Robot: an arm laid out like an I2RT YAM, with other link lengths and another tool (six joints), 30 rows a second.
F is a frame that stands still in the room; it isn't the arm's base.
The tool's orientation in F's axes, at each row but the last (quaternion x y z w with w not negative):
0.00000, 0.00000, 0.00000, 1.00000
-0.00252, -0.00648, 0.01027, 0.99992
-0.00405, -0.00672, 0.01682, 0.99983
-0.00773, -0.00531, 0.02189, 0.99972
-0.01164, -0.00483, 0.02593, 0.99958
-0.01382, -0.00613, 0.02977, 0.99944
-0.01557, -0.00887, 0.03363, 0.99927
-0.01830, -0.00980, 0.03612, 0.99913
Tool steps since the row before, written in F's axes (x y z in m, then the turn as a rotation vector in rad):
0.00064, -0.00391, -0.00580, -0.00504, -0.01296, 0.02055
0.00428, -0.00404, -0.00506, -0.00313, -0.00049, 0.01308
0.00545, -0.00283, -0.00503, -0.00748, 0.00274, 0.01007
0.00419, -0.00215, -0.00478, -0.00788, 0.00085, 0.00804
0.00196, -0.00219, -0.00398, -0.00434, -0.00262, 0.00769
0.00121, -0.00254, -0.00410, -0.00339, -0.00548, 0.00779
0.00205, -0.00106, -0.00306, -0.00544, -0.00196, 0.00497
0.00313, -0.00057, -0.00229, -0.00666, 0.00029, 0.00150
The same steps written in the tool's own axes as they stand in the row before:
0.00064, -0.00391, -0.00580, -0.00504, -0.01296, 0.02055
0.00413, -0.00410, -0.00514, -0.00297, -0.00049, 0.01312
0.00528, -0.00297, -0.00513, -0.00725, 0.00291, 0.01019
0.00404, -0.00226, -0.00486, -0.00775, 0.00107, 0.00814
0.00181, -0.00219, -0.00405, -0.00440, -0.00257, 0.00767
0.00101, -0.00249, -0.00418, -0.00362, -0.00549, 0.00768
0.00192, -0.00110, -0.00313, -0.00548, -0.00175, 0.00501
0.00304, -0.00071, -0.00237, -0.00659, 0.00071, 0.00165

